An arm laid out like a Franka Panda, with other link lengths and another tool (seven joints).
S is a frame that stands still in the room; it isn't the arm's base.
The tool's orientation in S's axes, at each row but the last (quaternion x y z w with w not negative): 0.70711, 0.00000, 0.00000, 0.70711; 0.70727, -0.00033, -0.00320, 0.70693; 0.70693, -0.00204, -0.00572, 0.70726; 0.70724, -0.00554, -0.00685, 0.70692; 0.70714, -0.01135, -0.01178, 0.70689; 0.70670, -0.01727, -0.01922, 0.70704; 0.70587, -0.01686, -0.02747, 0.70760; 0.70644, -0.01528, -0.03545, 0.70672; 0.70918, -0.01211, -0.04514, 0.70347; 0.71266, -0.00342, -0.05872, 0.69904; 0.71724, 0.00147, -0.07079, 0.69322; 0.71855, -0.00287, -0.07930, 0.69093
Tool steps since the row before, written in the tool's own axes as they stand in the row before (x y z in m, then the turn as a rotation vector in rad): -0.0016, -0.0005, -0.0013, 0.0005, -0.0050, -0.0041; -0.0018, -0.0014, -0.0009, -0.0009, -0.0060, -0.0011; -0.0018, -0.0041, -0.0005, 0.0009, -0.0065, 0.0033; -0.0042, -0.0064, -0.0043, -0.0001, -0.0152, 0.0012; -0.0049, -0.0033, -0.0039, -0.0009, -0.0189, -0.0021; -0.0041, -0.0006, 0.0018, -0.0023, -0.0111, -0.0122; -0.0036, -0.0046, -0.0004, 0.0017, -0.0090, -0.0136; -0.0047, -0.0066, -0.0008, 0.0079, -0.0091, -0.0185; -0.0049, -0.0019, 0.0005, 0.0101, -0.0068, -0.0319; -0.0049, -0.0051, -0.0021, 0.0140, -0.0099, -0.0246; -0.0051, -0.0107, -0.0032, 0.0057, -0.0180, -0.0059; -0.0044, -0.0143, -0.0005, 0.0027, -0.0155, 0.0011
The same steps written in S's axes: -0.0016, 0.0013, -0.0005, 0.0005, 0.0041, -0.0050; -0.0018, 0.0009, -0.0014, -0.0009, 0.0011, -0.0060; -0.0018, 0.0005, -0.0041, 0.0008, -0.0033, -0.0065; -0.0041, 0.0044, -0.0064, -0.0001, -0.0012, -0.0152; -0.0048, 0.0041, -0.0033, -0.0008, 0.0021, -0.0189; -0.0042, -0.0016, -0.0006, -0.0017, 0.0123, -0.0111; -0.0036, 0.0006, -0.0045, 0.0024, 0.0134, -0.0091; -0.0048, 0.0011, -0.0065, 0.0089, 0.0179, -0.0093; -0.0050, -0.0001, -0.0017, 0.0123, 0.0310, -0.0071; -0.0051, 0.0026, -0.0047, 0.0153, 0.0235, -0.0106; -0.0058, 0.0041, -0.0100, 0.0044, 0.0060, -0.0183; -0.0058, 0.0016, -0.0137, 0.0009, -0.0007, -0.0157
